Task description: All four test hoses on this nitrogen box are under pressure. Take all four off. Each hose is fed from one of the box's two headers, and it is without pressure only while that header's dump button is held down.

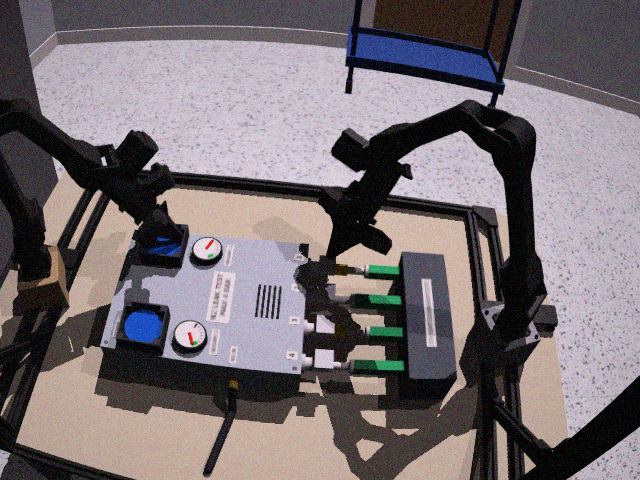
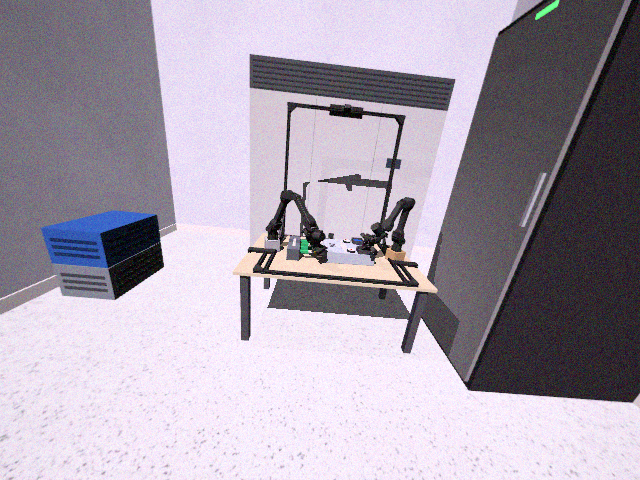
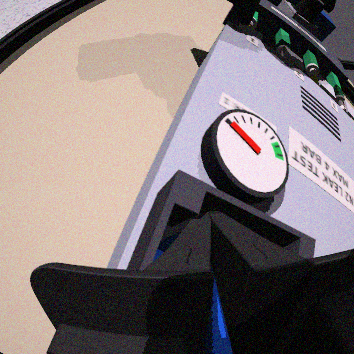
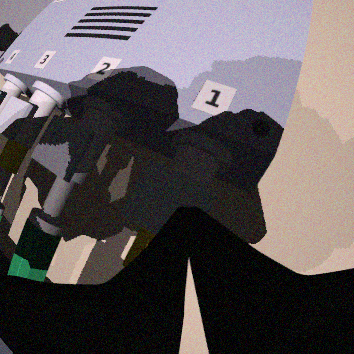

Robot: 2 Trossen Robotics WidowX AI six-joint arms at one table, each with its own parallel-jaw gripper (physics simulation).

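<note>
The grey nitrogen box lies on the table. My left gripper is shut, with its tips down in the far dump button's housing. The gauge beside it points away from its green mark. The near dump button is bare, and its gauge points near green. Four hoses with green sleeves run to the ports. My right gripper is shut and empty at port 1, whose coupling lies in dark shadow.
A dark grey manifold block holds the hoses' far ends. A black supply hose leaves the box's front. A black rail frame rims the table. A blue cart stands behind, and a dark cabinet stands beside the table.
</note>
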